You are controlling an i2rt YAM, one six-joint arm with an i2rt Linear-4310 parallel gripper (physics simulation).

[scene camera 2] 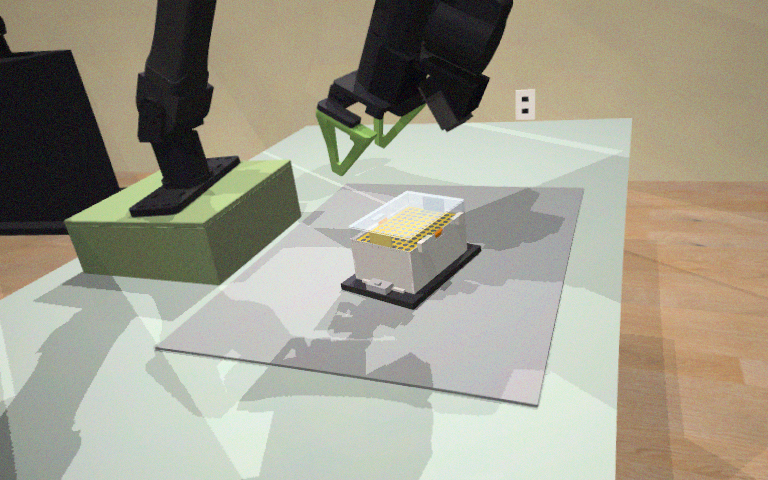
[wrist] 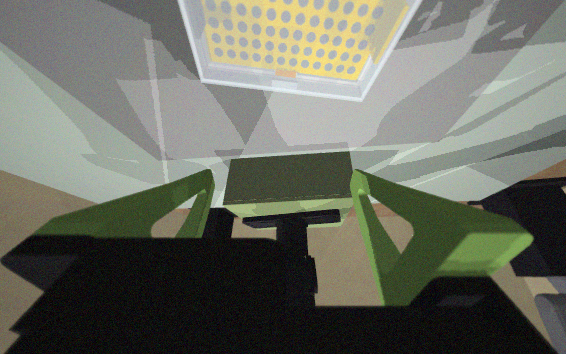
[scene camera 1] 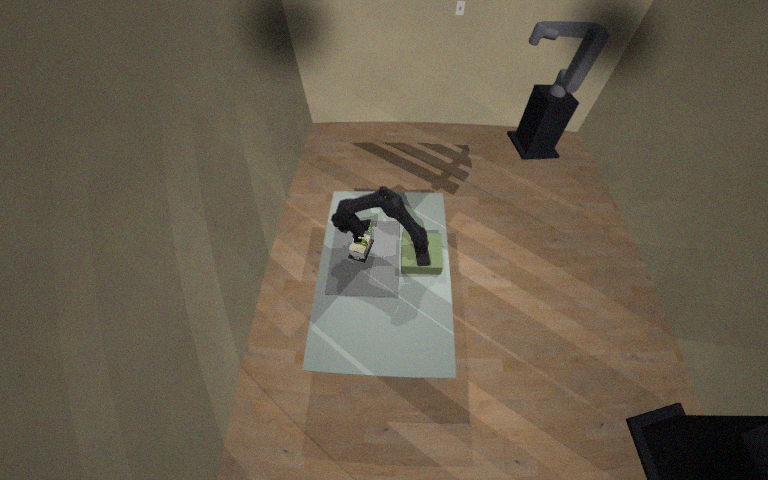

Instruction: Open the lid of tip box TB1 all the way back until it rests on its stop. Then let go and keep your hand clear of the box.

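Places are measured from the arm's base along level axes (x left, y back, z up), in millimetres.
Pixels of known places: gripper, fingertip midpoint: (scene camera 2: 359,159) (wrist: 282,177) (scene camera 1: 369,239); arm's base, link origin: (scene camera 2: 191,186) (wrist: 291,217) (scene camera 1: 421,249).
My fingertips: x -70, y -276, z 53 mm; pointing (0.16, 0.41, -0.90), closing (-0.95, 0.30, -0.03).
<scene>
Ahead of a thing's pixels: the offset from my fingertips to its top centre. "spot": to the spot under its first point. Level surfaces: height alone.
Tip box TB1 {dx -23, dy -57, dz -61 mm} (scene camera 1: 357,251) (scene camera 2: 382,264) is a pale box with a yellow rack of tips. Its clear lid {spot: dx +14, dy -100, dz -61 mm} (scene camera 2: 447,199) (wrist: 285,89) lies roughly level over the top, not swung back. An orange tab {spot: dx -41, dy -95, dz -79 mm} (scene camera 2: 438,232) (wrist: 285,73) shows at the rim. The box stands on a black base plate {spot: dx -43, dy -105, dz -135 mm} (scene camera 2: 450,275). My gripper (scene camera 2: 361,157) (wrist: 282,177) is open, with nothing between its green fingers. It hangs above the box and to its left in the second scene view, apart from the lid. In the first scene view the arm partly covers the box.
The base plate lies on a grey mat {dz -138 mm} (scene camera 1: 362,283) (scene camera 2: 487,350) on the pale table {dz -141 mm} (scene camera 1: 379,345) (scene camera 2: 339,435). The arm is mounted on a green block (scene camera 1: 421,270) (scene camera 2: 147,249) (wrist: 290,180) beside the mat. Another arm on a black pedestal (scene camera 1: 543,121) stands away from the table.
</scene>
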